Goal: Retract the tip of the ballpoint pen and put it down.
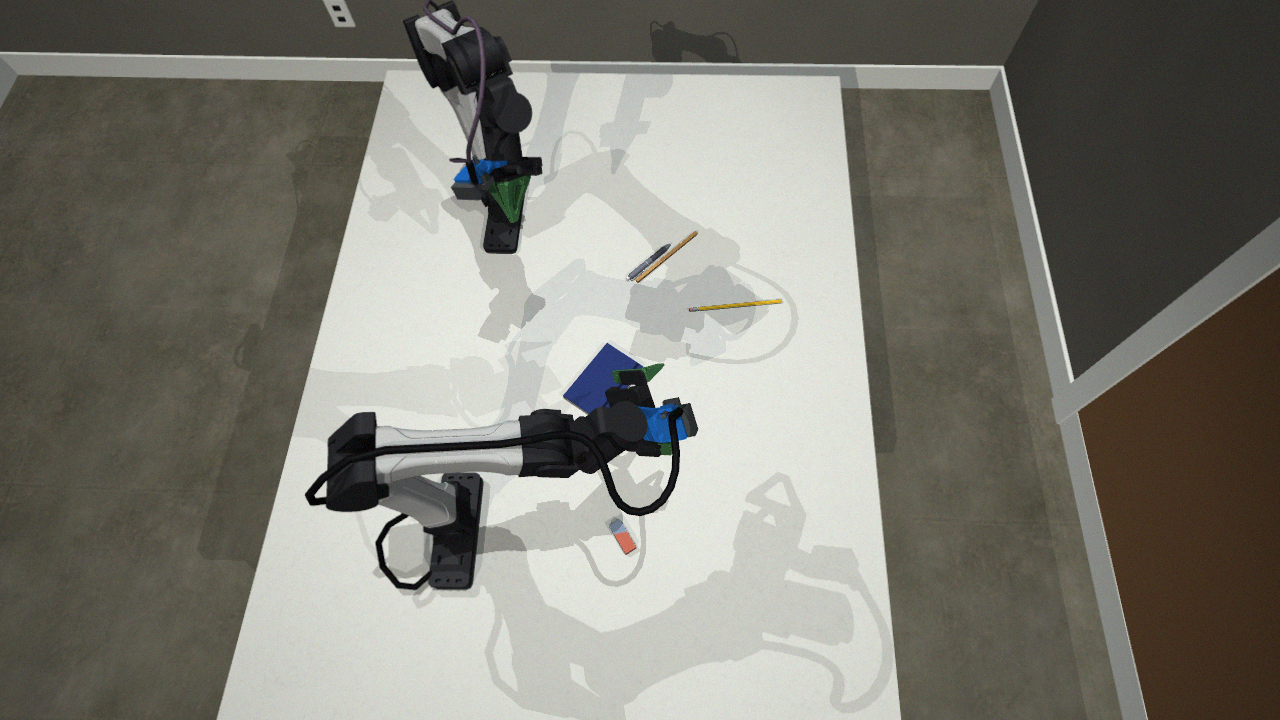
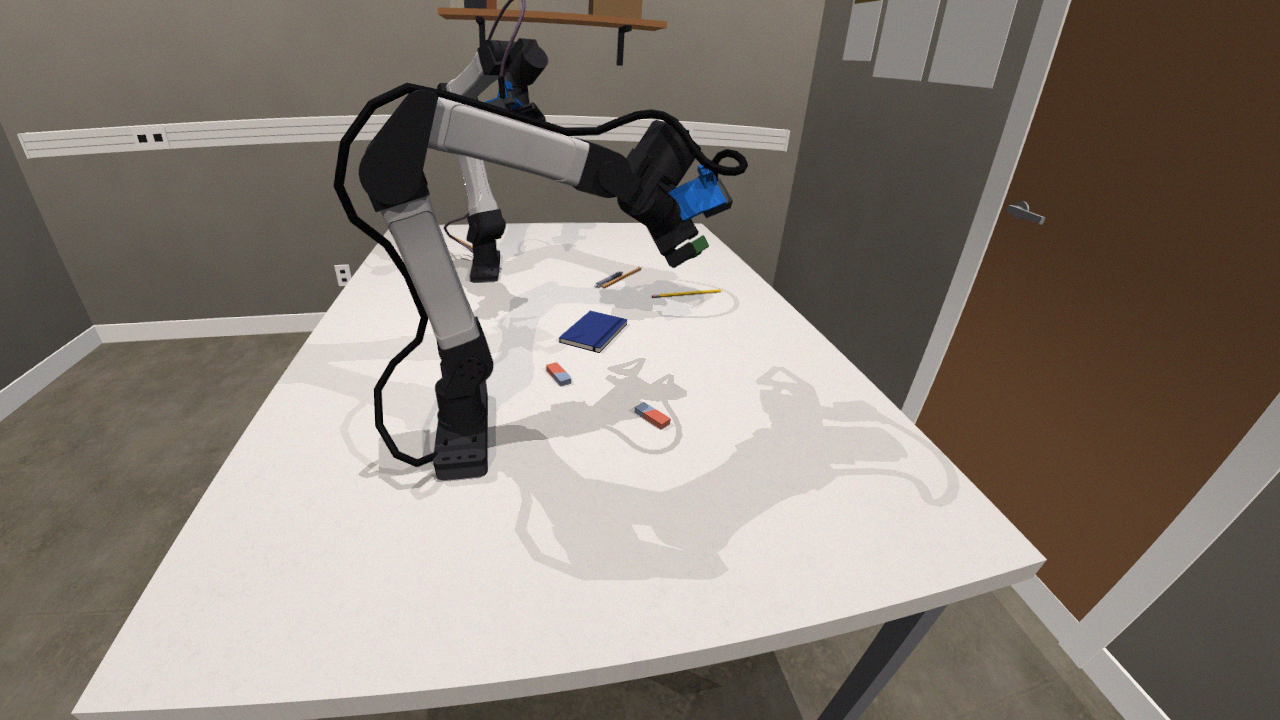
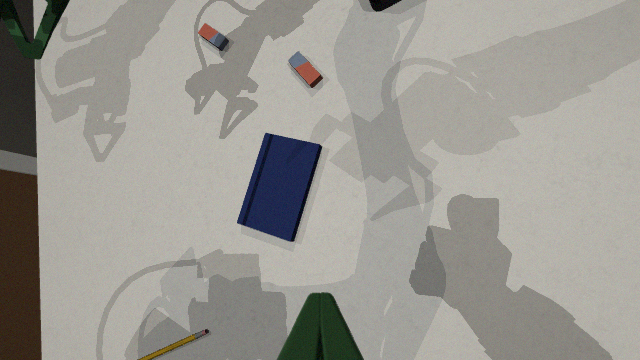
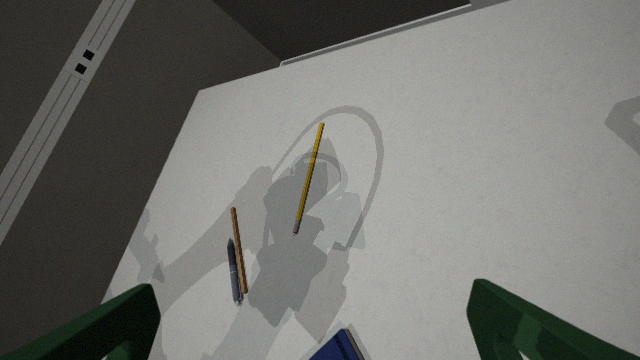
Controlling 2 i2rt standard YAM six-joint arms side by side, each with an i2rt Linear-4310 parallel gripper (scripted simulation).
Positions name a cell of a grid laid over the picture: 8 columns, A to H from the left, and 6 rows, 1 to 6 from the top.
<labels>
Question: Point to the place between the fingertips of my left gripper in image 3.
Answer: At E6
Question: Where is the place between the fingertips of my right gripper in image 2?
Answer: At E2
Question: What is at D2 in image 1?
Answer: My left gripper.
</labels>
